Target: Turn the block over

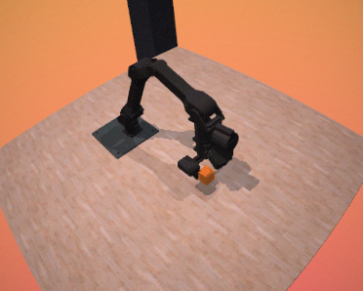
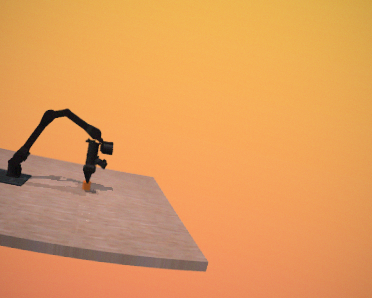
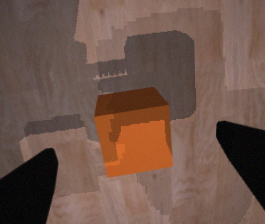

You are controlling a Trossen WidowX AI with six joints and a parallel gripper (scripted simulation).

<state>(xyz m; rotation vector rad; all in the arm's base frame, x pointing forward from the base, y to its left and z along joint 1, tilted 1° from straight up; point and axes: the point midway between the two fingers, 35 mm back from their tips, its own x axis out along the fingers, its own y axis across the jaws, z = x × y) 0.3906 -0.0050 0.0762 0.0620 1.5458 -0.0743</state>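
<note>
Right now my gripper tip is 1 cm past the block and 2 cm above it.
</note>
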